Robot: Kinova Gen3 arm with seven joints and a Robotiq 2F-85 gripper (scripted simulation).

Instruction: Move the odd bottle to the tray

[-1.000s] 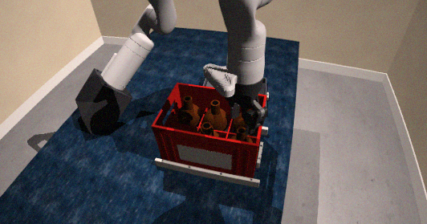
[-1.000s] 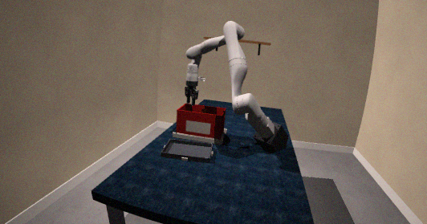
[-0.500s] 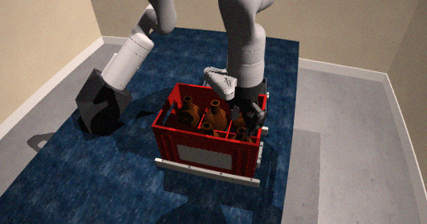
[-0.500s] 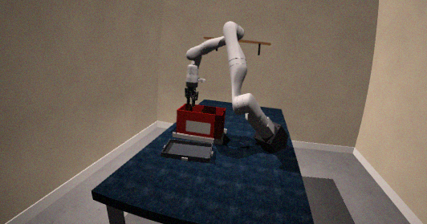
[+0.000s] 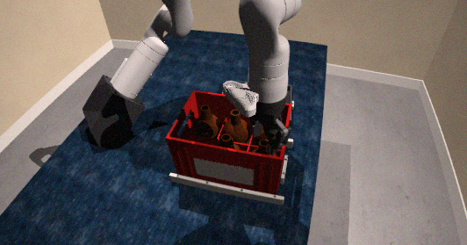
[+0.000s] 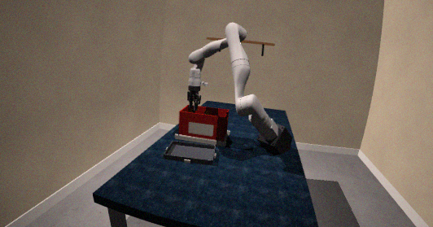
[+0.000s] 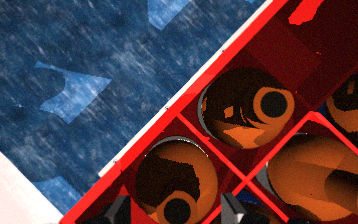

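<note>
The crate is 100 mm behind my hand, 90 mm below it and 10 mm to the left of it. Round my hand: grey tray: 270 mm to the left, 180 mm behind, 160 mm below.
</note>
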